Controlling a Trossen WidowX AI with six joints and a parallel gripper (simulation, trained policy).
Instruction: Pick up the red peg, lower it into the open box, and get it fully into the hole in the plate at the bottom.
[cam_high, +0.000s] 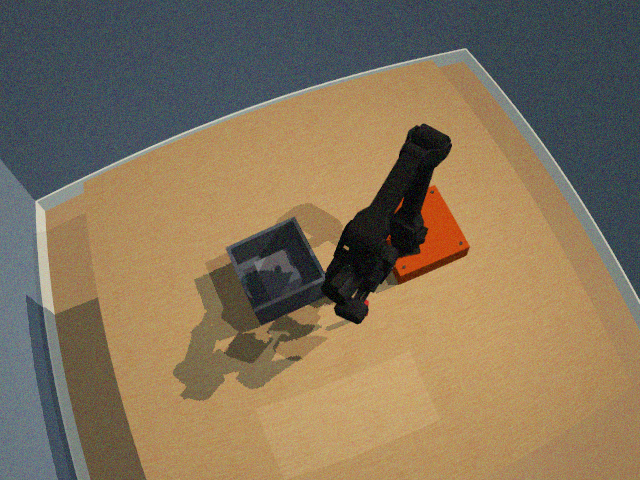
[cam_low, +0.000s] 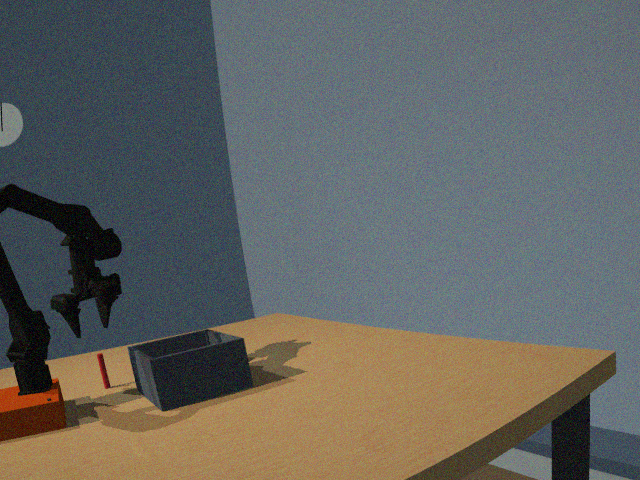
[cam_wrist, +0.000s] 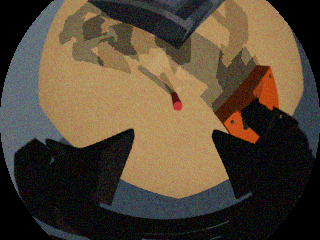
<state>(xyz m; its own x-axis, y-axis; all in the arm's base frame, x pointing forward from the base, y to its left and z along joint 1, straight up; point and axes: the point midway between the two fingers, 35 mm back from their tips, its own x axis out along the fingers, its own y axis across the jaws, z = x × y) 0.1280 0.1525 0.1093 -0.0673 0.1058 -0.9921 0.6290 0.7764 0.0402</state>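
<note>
Now: the red peg 9 cm below my gripper tip, 1 cm to the right of it and 1 cm ahead of it. Also, from my gripper tip: dark grey box: 20 cm ahead, 15 cm to the right, 10 cm below; grey plate: 20 cm ahead, 15 cm to the right, 8 cm below.
</note>
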